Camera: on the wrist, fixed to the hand. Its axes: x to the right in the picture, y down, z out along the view.
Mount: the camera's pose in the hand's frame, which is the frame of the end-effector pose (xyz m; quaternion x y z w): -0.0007 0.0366 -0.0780 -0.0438 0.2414 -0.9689 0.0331
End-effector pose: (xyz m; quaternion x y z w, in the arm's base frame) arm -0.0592 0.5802 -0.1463 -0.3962 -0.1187 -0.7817 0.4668
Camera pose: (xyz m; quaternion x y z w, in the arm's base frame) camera -0.0685 0.5177 -0.2049 -0.2701 0.2409 0.5790 0.7306
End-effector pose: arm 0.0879 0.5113 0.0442 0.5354 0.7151 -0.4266 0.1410
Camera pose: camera 0.1405 0.5725 0.0744 0.5783 -0.5952 -0.0098 0.5579
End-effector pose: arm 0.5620 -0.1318 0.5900 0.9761 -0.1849 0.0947 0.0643
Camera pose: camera 0.5351 -0.1528 0.6691 0.1858 0.9509 0.1684 0.1813
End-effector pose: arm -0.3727 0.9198 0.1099 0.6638 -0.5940 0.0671 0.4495
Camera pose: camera -0.3693 0.9771 0.1742 0.5616 0.7290 -0.2991 0.2523
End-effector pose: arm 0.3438 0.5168 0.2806 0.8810 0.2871 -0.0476 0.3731
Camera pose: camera 0.3529 0.5495 0.3598 0.2538 -0.9552 0.1378 0.0645
